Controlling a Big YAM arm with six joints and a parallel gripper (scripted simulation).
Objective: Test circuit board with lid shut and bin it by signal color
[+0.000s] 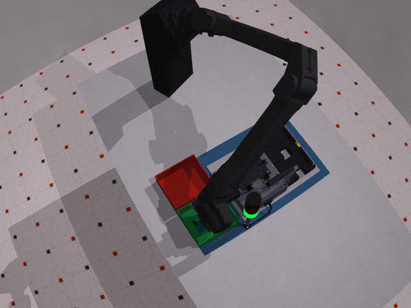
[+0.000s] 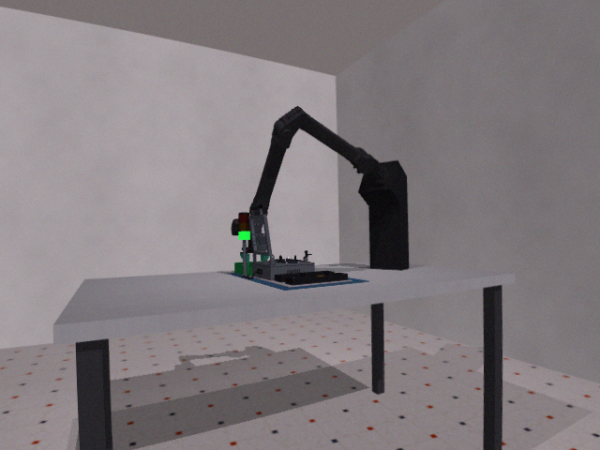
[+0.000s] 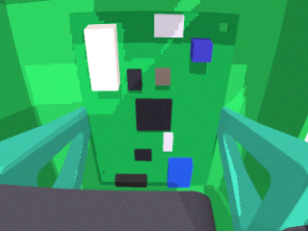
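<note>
The green circuit board is right at my hand. From my hand the other things lie so: green bin: 1 cm below; red bin: 15 cm behind, 2 cm to the right, 1 cm below; tester plate: 20 cm to the left, 8 cm behind, 5 cm above.
</note>
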